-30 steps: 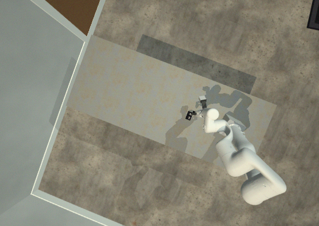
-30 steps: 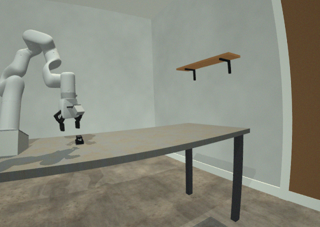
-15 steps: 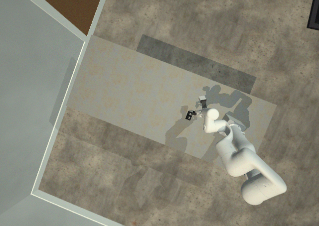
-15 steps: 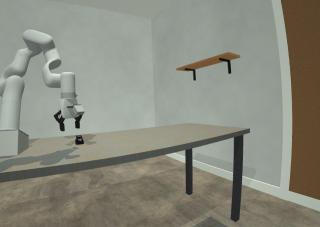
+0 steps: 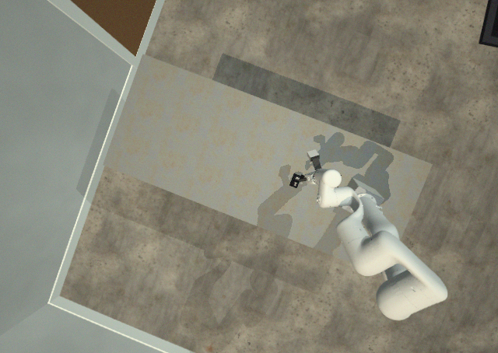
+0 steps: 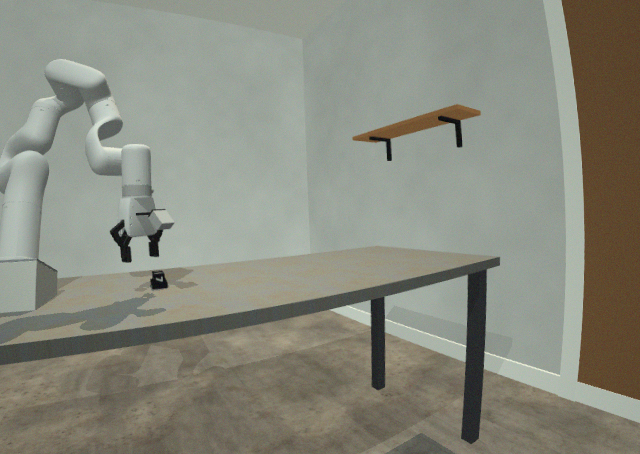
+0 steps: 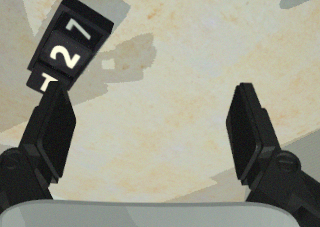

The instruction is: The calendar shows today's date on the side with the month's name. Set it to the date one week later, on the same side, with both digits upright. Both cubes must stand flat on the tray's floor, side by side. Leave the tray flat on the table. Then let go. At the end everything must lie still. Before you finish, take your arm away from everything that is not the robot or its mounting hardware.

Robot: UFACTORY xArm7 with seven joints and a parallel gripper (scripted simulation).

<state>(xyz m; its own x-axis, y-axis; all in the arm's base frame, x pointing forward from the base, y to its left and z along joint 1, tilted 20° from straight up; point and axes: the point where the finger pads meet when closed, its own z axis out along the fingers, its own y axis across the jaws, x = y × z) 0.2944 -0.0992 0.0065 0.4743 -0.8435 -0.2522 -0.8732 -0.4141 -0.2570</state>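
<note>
Right now my hand is 90 mm above the black calendar tray, 50 mm to the right of it and 50 mm short of it.
</note>
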